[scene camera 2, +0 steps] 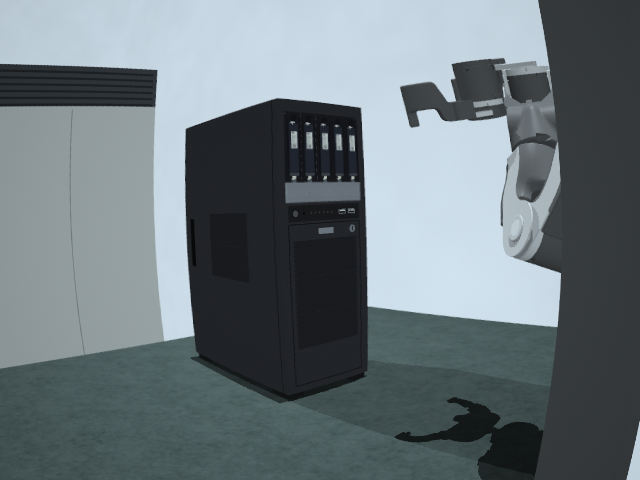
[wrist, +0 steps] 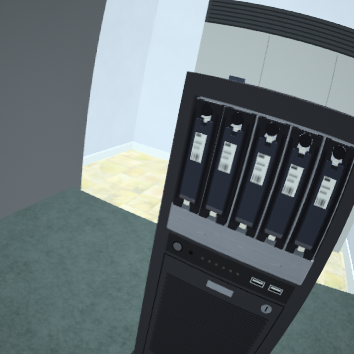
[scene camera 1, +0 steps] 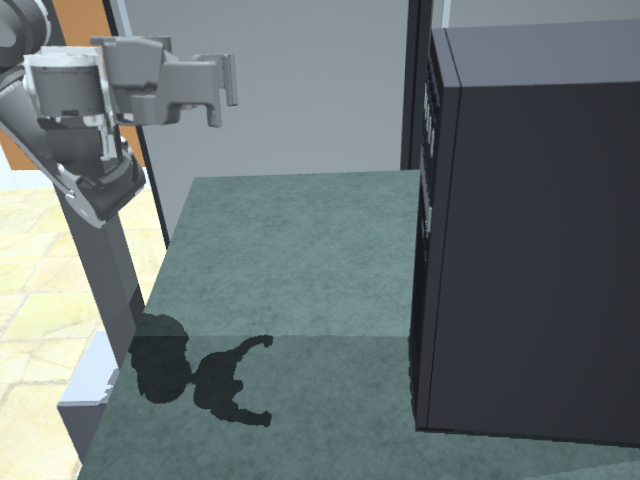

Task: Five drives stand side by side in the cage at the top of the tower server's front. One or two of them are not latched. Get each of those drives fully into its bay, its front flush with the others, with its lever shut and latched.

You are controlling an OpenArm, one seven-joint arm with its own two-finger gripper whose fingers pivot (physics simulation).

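Observation:
The black tower server (scene camera 1: 532, 258) (scene camera 2: 235, 310) (wrist: 215, 315) stands upright on the table. Five dark drives with white labels stand side by side at its top front: the leftmost (scene camera 2: 293, 157) (wrist: 194, 175), second (scene camera 2: 309, 159) (wrist: 223, 184), middle (scene camera 2: 324, 159) (wrist: 254, 196), fourth (scene camera 2: 338, 159) (wrist: 285, 209) and rightmost (scene camera 2: 352, 159) (wrist: 315, 220). Their levers all lie along the fronts, and the fronts look level; small gaps and the latches' hold cannot be told. My gripper (scene camera 1: 223, 114) (scene camera 2: 413, 121) is open and empty, well in front of the cage, around its height. Its fingers do not show in the wrist view.
A silver strip (scene camera 2: 322, 192) (wrist: 239, 243) runs below the drives, above a panel with a button and USB ports. The green table (scene camera 1: 305, 248) (scene camera 2: 129, 413) (wrist: 75, 270) extends before the tower. A dark post (scene camera 2: 594, 258) stands at the right of scene camera 2.

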